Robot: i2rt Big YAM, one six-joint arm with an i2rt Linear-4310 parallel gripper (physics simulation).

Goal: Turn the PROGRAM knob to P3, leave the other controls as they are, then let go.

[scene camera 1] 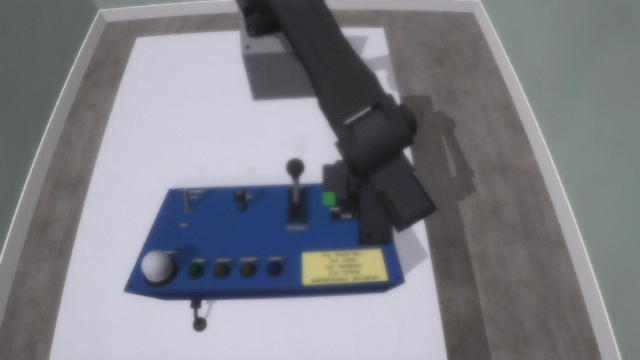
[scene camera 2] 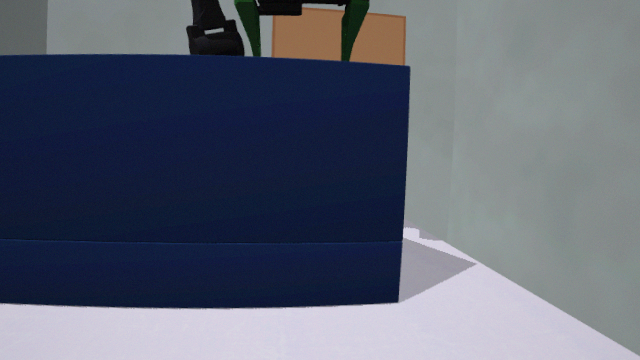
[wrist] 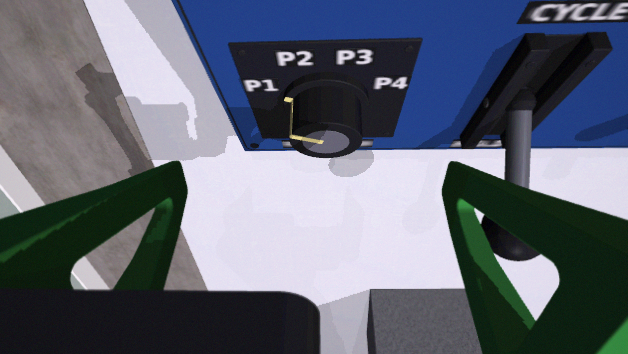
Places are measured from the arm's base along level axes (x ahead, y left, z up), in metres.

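Where they show: gripper, fingertip midpoint: (wrist: 314, 175); arm's base, link origin: (scene camera 1: 268, 16).
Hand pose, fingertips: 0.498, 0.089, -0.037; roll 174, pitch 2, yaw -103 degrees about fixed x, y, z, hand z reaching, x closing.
Note:
Each offset is from my fingertips to the top centre of the thing, as dx, dy, dz. "spot": to the spot under its first point.
The black PROGRAM knob @(-0.038, +0.004, -0.070) (wrist: 327, 112) stands on a dark plate @(spot: -0.057, -0.033, -0.116) (wrist: 385, 117) marked P1 to P4. Its yellow pointer line is on the left side, toward P1. My gripper (wrist: 314, 175) is open, with its green fingers wide apart and nothing between them. In the wrist view the fingertips are below the knob in the picture, one to each side of it and apart from it. In scene camera 2 the green fingertips (scene camera 2: 302, 57) show at the top edge of the blue console. In scene camera 1 the arm hides the knob.
The blue console (scene camera 1: 225, 240) (scene camera 2: 200, 150) (wrist: 440, 60) carries a lever with a black ball @(-0.117, -0.103, -0.036) (scene camera 1: 295, 167) (wrist: 517, 245) beside the knob plate. It also has a small black knob @(-0.088, -0.230, -0.063) (scene camera 1: 240, 196), a white dome @(spot: +0.049, -0.375, +0.005) (scene camera 1: 157, 266), several round buttons and a yellow label @(spot: +0.112, -0.056, -0.038) (scene camera 1: 345, 267).

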